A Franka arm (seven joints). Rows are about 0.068 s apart.
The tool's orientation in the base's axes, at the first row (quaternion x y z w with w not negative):
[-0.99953, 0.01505, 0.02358, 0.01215]
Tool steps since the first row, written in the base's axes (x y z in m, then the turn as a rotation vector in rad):
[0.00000, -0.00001, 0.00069, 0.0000, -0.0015, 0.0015]
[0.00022, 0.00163, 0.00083, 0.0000, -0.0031, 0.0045]
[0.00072, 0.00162, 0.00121, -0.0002, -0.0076, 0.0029]
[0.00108, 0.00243, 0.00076, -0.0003, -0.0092, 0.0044]
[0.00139, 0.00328, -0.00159, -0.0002, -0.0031, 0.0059]
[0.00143, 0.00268, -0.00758, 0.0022, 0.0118, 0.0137]
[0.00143, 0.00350, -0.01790, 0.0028, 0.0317, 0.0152]
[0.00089, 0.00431, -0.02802, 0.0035, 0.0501, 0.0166]
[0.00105, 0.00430, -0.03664, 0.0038, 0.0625, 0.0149]
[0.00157, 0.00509, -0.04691, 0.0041, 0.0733, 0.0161]
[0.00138, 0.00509, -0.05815, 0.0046, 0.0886, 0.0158]
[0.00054, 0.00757, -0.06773, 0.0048, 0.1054, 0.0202]
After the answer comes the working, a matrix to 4 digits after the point.
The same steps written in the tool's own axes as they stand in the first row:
[-0.00003, -0.00001, -0.00069, 0.0000, 0.0015, -0.0015]
[0.00013, -0.00166, -0.00080, -0.0001, 0.0030, -0.0046]
[0.00061, -0.00167, -0.00120, -0.0001, 0.0075, -0.0031]
[0.00097, -0.00248, -0.00075, -0.0002, 0.0091, -0.0046]
[0.00137, -0.00328, 0.00160, -0.0004, 0.0030, -0.0060]
[0.00171, -0.00254, 0.00757, 0.0012, -0.0122, -0.0135]
[0.00217, -0.00312, 0.01790, 0.0011, -0.0321, -0.0145]
[0.00209, -0.00367, 0.02805, 0.0012, -0.0506, -0.0155]
[0.00266, -0.00347, 0.03665, 0.0012, -0.0629, -0.0135]
[0.00365, -0.00403, 0.04690, 0.0012, -0.0738, -0.0144]
[0.00399, -0.00376, 0.05813, 0.0012, -0.0890, -0.0138]
[0.00353, -0.00598, 0.06780, 0.0007, -0.1059, -0.0178]

The tool's axes in the first row as the columns of a matrix, in the base's axes (rounded; the answer above uses it unrounded):
[0.9984, -0.0307, -0.0468]
[-0.0295, -0.9993, 0.0250]
[-0.0475, -0.0236, -0.9986]

